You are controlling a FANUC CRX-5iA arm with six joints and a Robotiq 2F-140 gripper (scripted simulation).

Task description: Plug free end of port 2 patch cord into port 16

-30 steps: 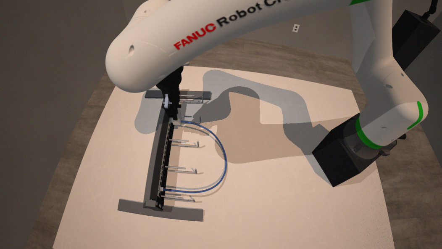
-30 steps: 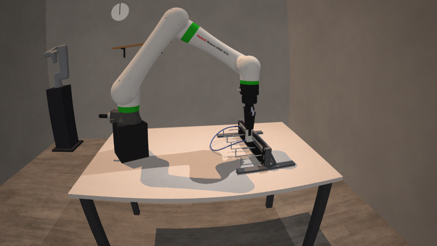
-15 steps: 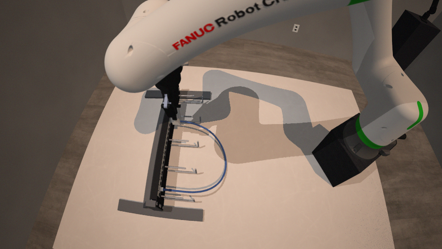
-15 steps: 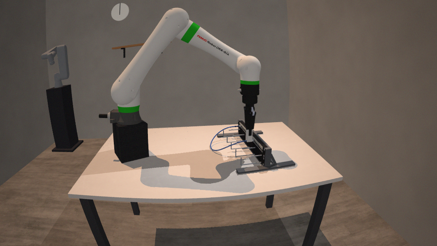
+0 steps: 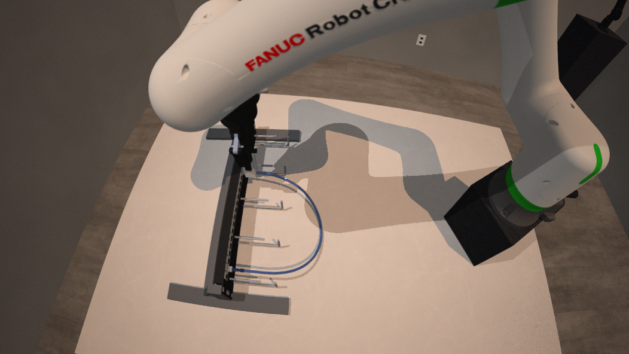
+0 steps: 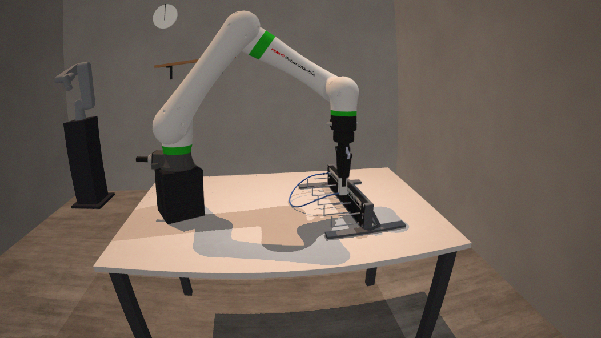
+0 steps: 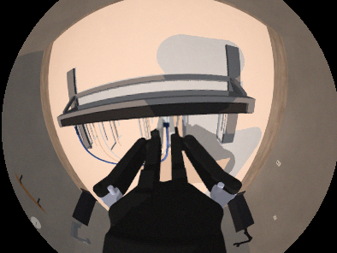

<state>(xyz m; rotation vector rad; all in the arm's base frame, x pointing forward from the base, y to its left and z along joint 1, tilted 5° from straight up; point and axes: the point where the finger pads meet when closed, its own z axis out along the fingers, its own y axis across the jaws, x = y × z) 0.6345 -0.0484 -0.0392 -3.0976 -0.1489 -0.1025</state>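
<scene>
My gripper is now 3 cm above the plug and 1 cm short of it.
</scene>
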